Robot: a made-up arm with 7 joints.
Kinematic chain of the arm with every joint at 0, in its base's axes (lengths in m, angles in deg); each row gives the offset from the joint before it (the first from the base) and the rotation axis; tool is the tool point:
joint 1: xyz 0 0.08 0 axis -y
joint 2: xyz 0 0.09 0 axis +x
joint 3: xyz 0 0 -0.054 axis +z
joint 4: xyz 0 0 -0.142 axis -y
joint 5: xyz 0 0 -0.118 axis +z
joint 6: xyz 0 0 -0.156 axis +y
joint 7: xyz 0 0 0 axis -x
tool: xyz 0 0 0
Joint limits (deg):
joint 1: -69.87..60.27
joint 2: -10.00..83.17
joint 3: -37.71..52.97
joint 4: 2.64..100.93
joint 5: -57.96..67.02
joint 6: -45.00..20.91
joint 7: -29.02..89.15
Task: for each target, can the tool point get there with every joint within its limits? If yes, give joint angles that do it. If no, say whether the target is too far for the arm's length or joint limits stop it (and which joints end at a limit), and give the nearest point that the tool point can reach.
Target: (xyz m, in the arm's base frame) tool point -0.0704 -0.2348 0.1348
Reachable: no: joint limits stop it (at a limit: joint 1, joint 2, joint 3, joint 4) | nearest point 0.2039 -0.0171 0.1286 | short by 0.350 m
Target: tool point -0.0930 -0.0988 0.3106
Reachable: no: joint limits stop it (at a limit: joint 1, joint 2, joint 3, joint 4) | nearest point 0.2039 -0.0171 0.1286 | short by 0.358 m
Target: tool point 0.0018 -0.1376 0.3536
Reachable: no: joint limits stop it (at a limit: joint 1, joint 2, joint 3, joint 4) | nearest point 0.2039 -0.0171 0.1286 | short by 0.326 m
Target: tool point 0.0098 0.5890 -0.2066
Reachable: yes | joints -12.25 61.26 26.22 12.54 -22.26 0.59 19.65
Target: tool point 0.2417 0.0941 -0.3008
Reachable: yes | joints -0.59 -2.16 -14.78 67.49 -38.14 -29.17 -10.74
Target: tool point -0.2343 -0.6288 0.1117
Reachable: no: too far | nearest point -0.1773 -0.0352 -0.2804 | short by 0.714 m
